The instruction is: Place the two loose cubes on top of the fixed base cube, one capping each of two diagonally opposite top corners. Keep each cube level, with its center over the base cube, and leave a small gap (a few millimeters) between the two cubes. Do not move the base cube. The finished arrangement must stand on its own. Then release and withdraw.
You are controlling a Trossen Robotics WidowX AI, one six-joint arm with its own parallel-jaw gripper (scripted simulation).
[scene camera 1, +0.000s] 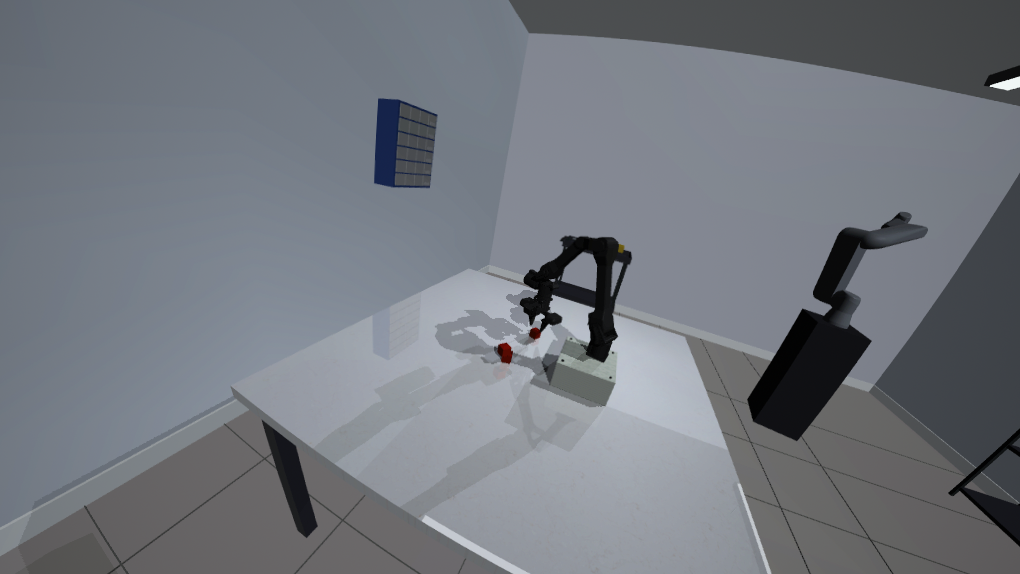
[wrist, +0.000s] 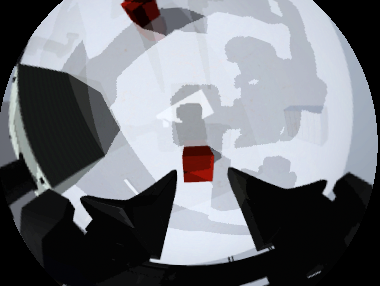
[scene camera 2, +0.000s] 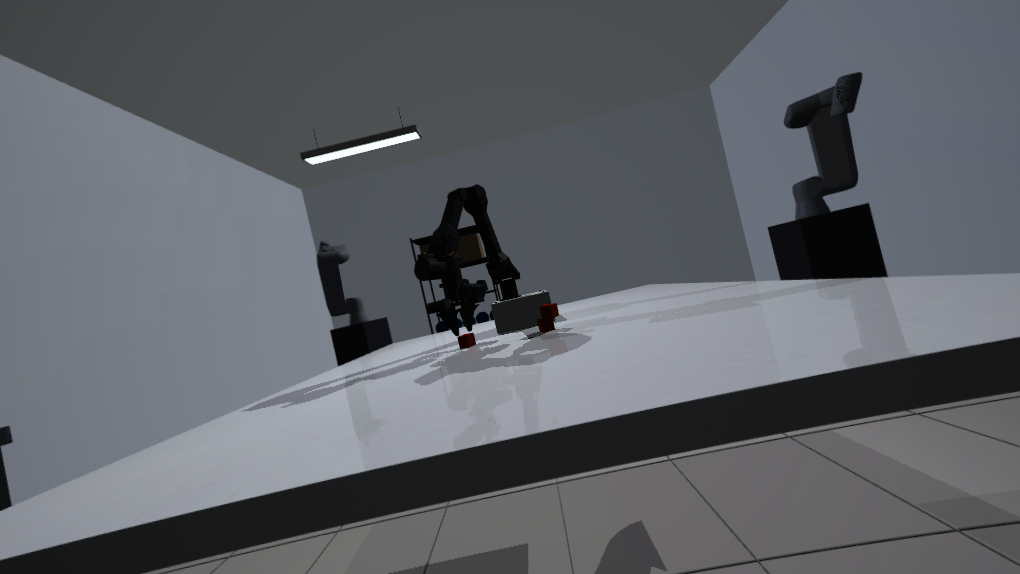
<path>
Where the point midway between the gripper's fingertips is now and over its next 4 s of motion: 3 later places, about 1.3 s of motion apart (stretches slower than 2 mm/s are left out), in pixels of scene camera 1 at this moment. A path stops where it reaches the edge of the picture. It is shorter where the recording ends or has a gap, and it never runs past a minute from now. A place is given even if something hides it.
The gripper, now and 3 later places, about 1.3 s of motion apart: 535,328; 537,323; 531,313; 517,328
</path>
